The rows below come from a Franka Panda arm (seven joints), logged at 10 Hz.
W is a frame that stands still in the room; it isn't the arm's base.
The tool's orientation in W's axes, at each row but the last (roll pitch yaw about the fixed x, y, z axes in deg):
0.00 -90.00 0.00
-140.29 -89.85 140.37
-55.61 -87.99 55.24
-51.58 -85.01 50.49
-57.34 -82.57 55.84
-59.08 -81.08 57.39
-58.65 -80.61 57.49
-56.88 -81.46 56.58
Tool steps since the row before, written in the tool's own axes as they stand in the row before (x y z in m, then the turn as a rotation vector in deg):
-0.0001 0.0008 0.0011 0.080 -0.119 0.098
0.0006 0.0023 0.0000 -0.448 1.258 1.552
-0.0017 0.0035 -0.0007 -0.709 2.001 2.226
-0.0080 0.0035 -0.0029 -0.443 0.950 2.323
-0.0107 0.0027 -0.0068 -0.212 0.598 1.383
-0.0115 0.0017 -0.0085 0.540 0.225 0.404
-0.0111 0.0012 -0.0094 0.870 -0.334 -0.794
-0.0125 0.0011 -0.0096 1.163 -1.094 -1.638
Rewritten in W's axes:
-0.0011 0.0008 -0.0001 -0.098 -0.119 0.080
0.0000 0.0023 0.0006 -1.553 1.255 -0.453
0.0007 0.0034 -0.0018 -2.227 1.995 -0.722
0.0025 0.0029 -0.0084 -2.327 0.966 -0.380
0.0061 0.0013 -0.0114 -1.381 0.613 -0.179
0.0075 -0.0001 -0.0123 -0.352 0.307 0.536
0.0084 -0.0006 -0.0119 0.862 -0.232 0.837
0.0085 -0.0006 -0.0133 1.728 -0.958 1.153

